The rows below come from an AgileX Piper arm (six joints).
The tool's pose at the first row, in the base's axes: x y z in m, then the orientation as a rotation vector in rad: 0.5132, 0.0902, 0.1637, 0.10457, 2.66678, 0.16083
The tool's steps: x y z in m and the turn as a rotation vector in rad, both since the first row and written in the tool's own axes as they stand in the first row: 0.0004, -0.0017, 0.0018, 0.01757, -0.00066, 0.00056; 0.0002, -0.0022, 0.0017, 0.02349, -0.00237, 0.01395; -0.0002, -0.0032, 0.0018, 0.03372, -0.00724, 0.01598; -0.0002, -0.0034, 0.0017, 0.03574, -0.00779, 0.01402; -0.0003, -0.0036, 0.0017, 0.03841, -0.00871, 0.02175; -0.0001, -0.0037, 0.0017, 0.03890, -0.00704, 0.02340; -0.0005, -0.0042, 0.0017, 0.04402, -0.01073, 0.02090; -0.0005, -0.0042, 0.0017, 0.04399, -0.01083, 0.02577
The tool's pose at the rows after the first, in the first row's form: 0.5136, 0.0887, 0.1617, 0.11097, 2.66791, 0.13754; 0.5137, 0.0882, 0.1618, 0.13082, 2.66655, 0.13380; 0.5140, 0.0872, 0.1618, 0.13701, 2.66257, 0.12041; 0.5140, 0.0870, 0.1618, 0.13507, 2.66224, 0.11704; 0.5141, 0.0868, 0.1619, 0.14626, 2.66138, 0.11588; 0.5139, 0.0867, 0.1618, 0.14855, 2.66305, 0.11589; 0.5142, 0.0862, 0.1619, 0.14700, 2.65985, 0.10798; 0.5142, 0.0862, 0.1619, 0.15349, 2.65962, 0.10956
